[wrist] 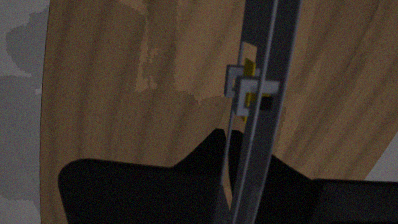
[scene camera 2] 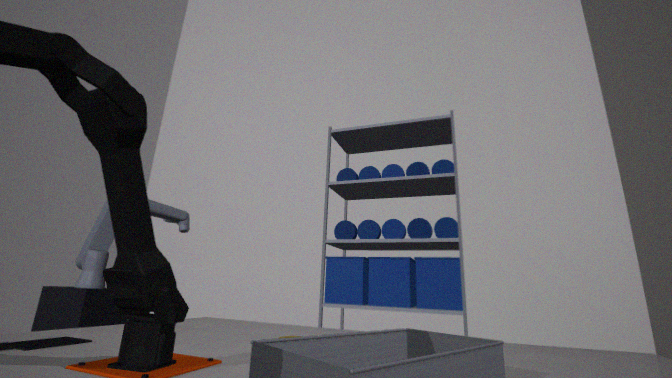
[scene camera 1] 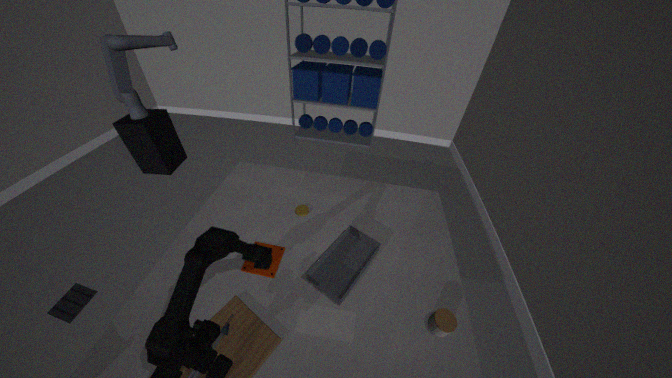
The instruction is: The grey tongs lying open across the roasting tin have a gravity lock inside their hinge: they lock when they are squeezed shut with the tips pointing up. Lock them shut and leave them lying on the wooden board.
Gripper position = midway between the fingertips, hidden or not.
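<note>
On the wrist camera there's a wooden board [wrist: 144, 89], and you'd see the gripper [wrist: 225, 138] there as well.
</note>
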